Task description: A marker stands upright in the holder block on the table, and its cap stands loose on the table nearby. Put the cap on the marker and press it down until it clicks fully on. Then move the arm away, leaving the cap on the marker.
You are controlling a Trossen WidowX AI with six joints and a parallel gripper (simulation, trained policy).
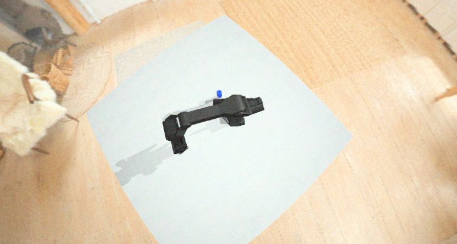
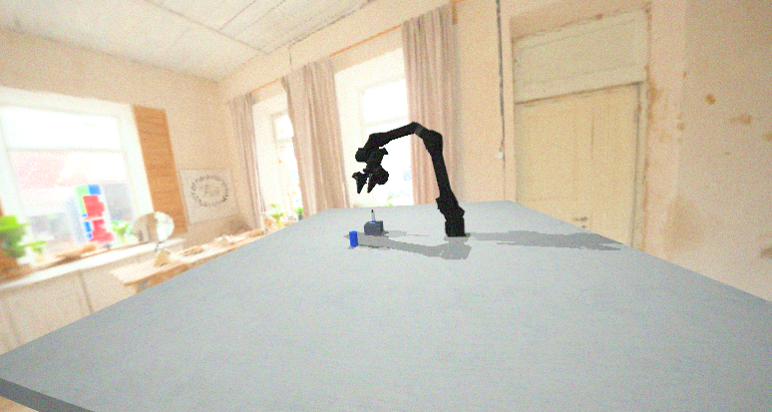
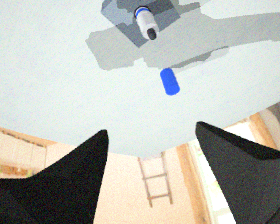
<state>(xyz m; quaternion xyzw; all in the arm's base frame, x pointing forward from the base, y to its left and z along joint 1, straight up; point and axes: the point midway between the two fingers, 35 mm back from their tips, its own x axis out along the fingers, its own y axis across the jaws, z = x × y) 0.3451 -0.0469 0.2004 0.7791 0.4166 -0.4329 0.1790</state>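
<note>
Now: gripper tip 1 cm short of the blue cap, 13 cm to the right of it and 15 cm above it. From my gripper tip the other things lie so: grey holder block: 3 cm behind, 1 cm to the right, 15 cm below; then white marker: 3 cm behind, 1 cm to the right, 10 cm below.
</note>
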